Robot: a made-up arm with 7 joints.
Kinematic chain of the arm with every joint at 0, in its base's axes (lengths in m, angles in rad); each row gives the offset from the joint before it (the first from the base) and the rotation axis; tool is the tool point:
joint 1: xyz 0 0 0.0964 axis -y
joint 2: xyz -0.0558 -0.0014 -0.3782 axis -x
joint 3: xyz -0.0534 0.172 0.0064 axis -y
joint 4: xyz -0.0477 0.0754 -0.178 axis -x
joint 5: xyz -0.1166 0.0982 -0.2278 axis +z
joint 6: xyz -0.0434 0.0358 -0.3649 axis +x
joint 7: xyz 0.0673 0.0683 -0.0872 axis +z
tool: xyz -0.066 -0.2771 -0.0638
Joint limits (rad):
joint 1: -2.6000..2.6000
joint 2: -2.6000..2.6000
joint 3: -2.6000..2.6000
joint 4: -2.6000..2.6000
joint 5: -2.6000..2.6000
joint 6: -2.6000..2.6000
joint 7: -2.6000..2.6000
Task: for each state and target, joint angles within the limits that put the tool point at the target. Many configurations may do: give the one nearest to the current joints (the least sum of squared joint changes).
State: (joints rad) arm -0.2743 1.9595 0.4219 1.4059 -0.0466 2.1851 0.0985
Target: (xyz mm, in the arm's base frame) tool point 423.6 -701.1 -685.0
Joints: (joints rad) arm -0.0551 1.3305 0.7861 0.5719 -0.0717 2.1981 0.1540
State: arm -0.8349 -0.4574 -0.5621 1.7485 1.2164 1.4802 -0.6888
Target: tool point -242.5 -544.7 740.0
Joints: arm -1.8108 -0.2284 -0.8955 1.5185 1.0309 1.4392 -0.3281
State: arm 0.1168 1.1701 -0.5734 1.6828 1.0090 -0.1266 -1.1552
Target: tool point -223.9 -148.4 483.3
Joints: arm -0.7367 0.9261 -0.6872 1.6187 0.9968 -0.1781 -1.3041
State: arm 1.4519 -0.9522 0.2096 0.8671 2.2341 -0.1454 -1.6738
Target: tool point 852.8 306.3 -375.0
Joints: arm 1.2328 -1.2888 0.1884 0.9365 2.2866 0.0260 -1.6075
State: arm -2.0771 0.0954 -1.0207 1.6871 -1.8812 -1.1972 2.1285
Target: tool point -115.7 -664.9 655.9
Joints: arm -2.1030 -0.1462 -0.9773 1.4063 -1.9369 -1.1762 2.5814
